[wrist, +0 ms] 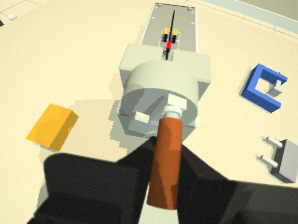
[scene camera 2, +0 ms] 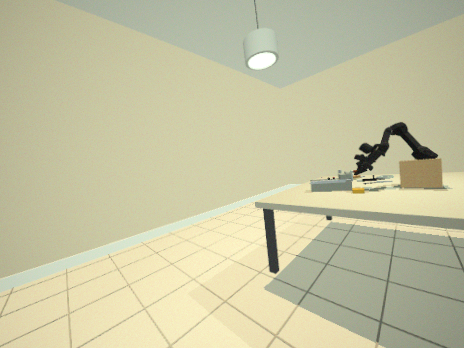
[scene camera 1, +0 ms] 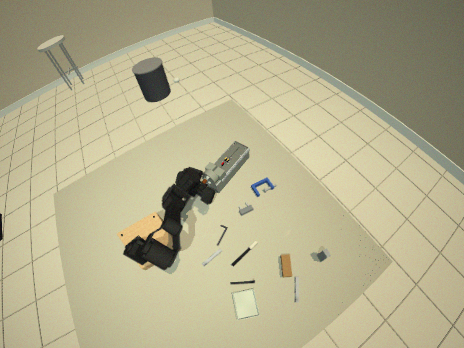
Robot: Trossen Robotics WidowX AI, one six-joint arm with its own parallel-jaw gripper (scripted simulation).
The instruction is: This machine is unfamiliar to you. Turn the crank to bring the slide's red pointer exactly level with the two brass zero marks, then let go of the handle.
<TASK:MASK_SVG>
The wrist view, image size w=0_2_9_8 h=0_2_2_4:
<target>my gripper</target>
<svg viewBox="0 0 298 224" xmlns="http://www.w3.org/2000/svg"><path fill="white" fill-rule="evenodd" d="M182 144L177 193L179 224L298 224L298 187L230 180L216 169L211 168L204 160ZM157 136L152 136L133 152L116 161L68 153L49 155L43 162L48 197L38 207L36 212L33 213L34 217L31 217L26 224L138 224L150 182Z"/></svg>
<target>orange block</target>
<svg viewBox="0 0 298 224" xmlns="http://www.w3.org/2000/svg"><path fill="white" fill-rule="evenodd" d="M50 103L25 139L59 152L79 117L71 109Z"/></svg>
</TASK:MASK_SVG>
